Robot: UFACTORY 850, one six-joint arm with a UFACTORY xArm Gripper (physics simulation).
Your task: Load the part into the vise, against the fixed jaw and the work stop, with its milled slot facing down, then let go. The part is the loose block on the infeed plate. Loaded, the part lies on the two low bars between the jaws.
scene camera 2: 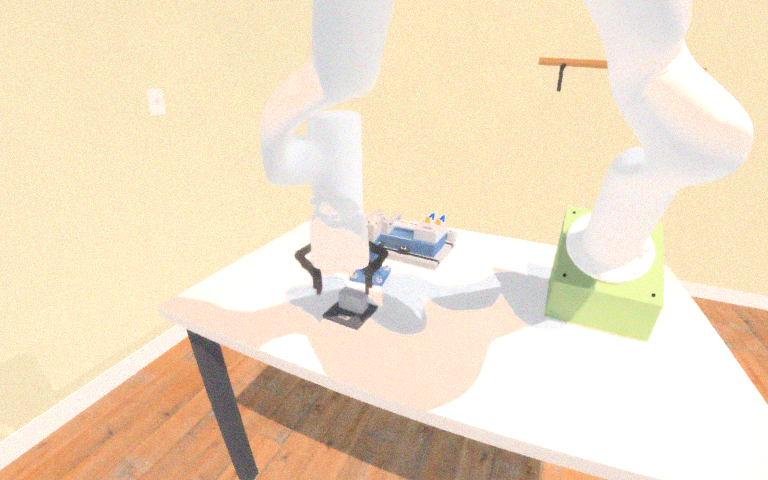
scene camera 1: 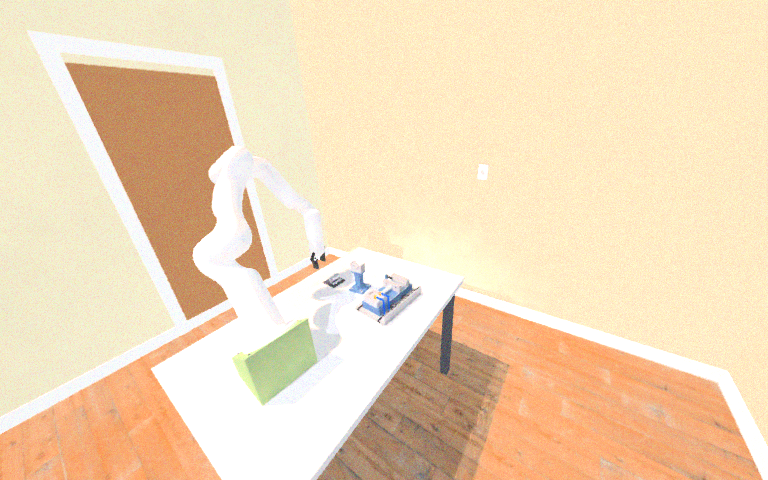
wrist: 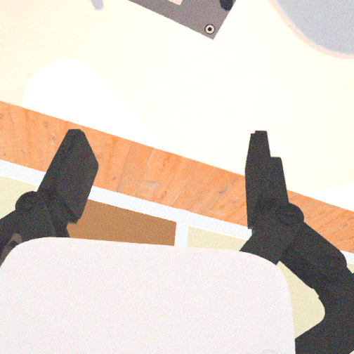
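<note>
The part, a small grey block (scene camera 1: pixel 335 277) (scene camera 2: pixel 353 301), sits on the dark infeed plate (scene camera 2: pixel 356 323). Its milled slot cannot be made out. In the wrist view, a corner of the plate (wrist: pixel 192 21) shows at the top edge, beyond the fingertips. My gripper (scene camera 1: pixel 319 262) (scene camera 2: pixel 343 292) (wrist: pixel 166 147) is open and empty, above table height and off to one side of the block. The vise (scene camera 1: pixel 390 295) (scene camera 2: pixel 414 241) has a blue body and pale jaws, one with orange and blue marks on top. Its two low bars and work stop cannot be made out.
A blue stand (scene camera 1: pixel 359 280) with a pale head stands between the plate and the vise; its bolted base (scene camera 2: pixel 370 275) shows behind the gripper in scene camera 2. The arm's green base block (scene camera 1: pixel 280 362) (scene camera 2: pixel 603 308) is at the table's other end.
</note>
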